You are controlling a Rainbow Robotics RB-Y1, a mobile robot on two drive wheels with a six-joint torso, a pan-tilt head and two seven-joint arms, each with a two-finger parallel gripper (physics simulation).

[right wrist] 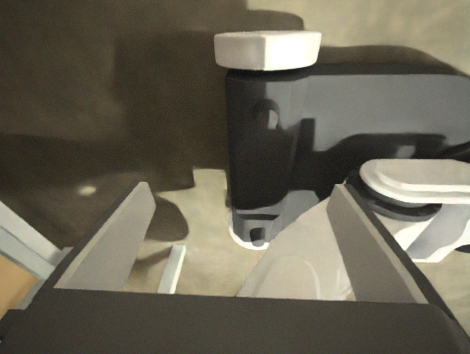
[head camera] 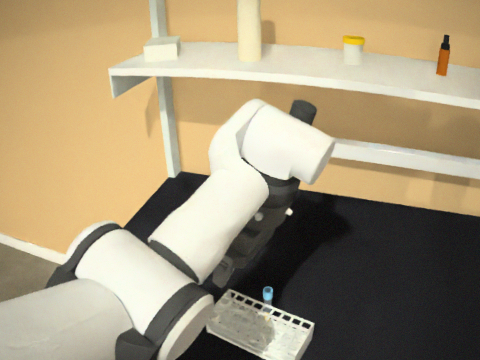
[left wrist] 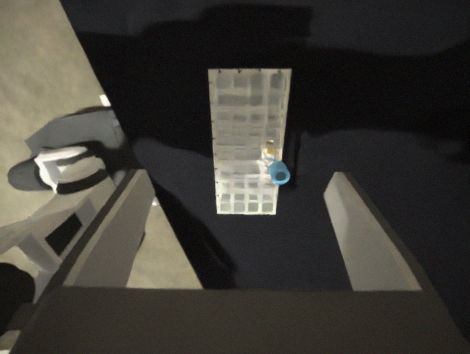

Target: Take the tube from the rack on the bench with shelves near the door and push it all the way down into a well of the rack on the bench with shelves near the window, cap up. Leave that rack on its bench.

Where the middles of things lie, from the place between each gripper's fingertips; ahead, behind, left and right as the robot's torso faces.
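With respect to the white tube rack (left wrist: 246,105), my left gripper is 170 mm above it and 40 mm to the left of it.
Counted from my right hand, the rack is 510 mm ahead, 420 mm to the left and 310 mm above.
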